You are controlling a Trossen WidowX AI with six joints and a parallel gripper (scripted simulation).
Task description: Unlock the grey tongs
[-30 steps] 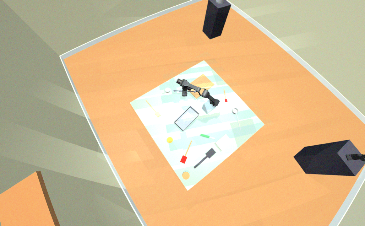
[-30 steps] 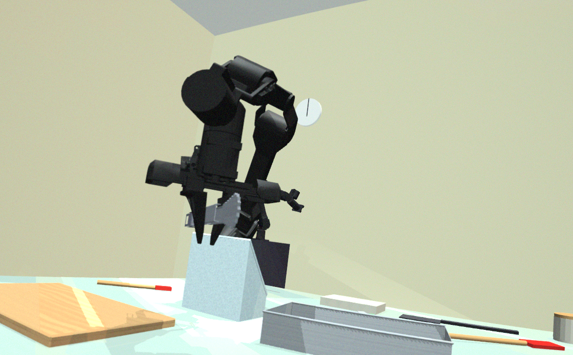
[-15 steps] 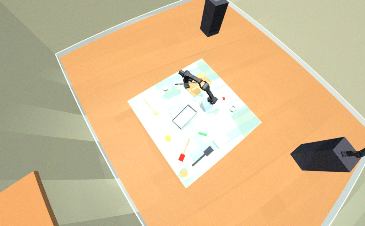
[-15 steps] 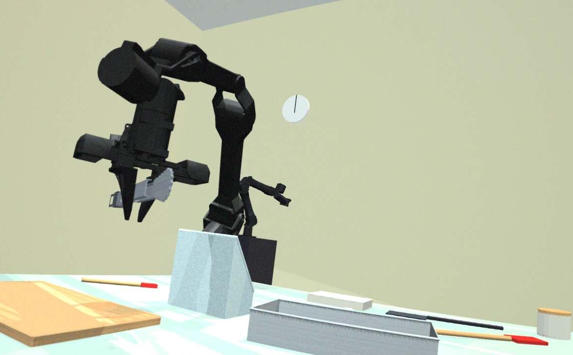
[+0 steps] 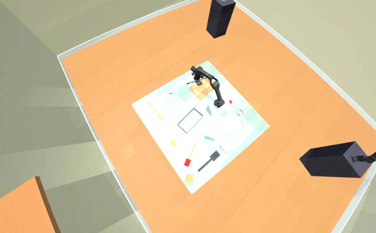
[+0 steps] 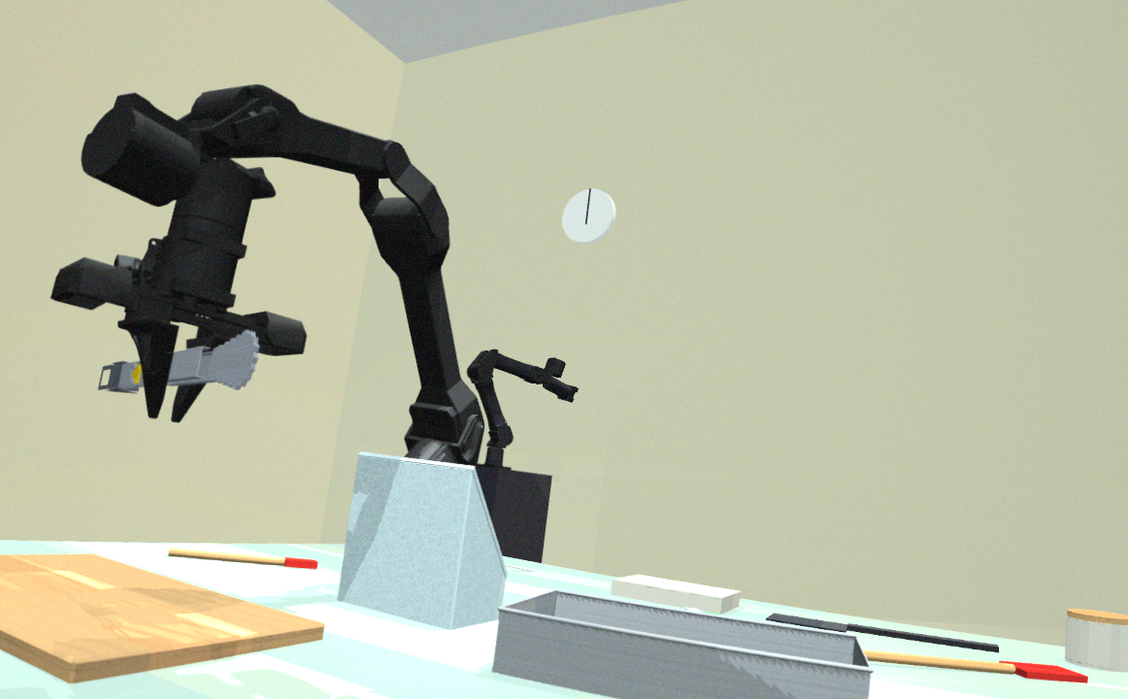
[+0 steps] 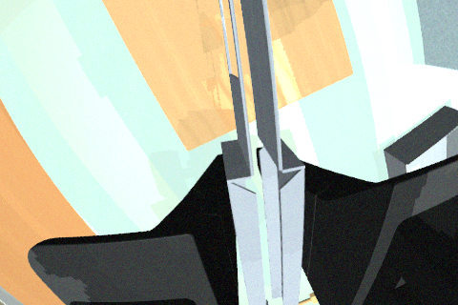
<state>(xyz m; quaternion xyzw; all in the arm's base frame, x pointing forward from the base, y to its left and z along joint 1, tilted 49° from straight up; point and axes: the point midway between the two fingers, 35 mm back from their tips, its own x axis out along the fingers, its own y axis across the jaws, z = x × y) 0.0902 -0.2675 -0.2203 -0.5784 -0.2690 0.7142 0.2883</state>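
Right now my gripper tip is 170 mm above the wooden board, 140 mm past it and 20 mm to the right of it. Also, from my gripper tip: red-tipped brush (360 mm behind, 350 mm to the left, 170 mm below); then yellow disc (600 mm ahead, 490 mm to the left, 170 mm below); then grey roasting tin (360 mm to the left, 280 mm ahead, 150 mm below).
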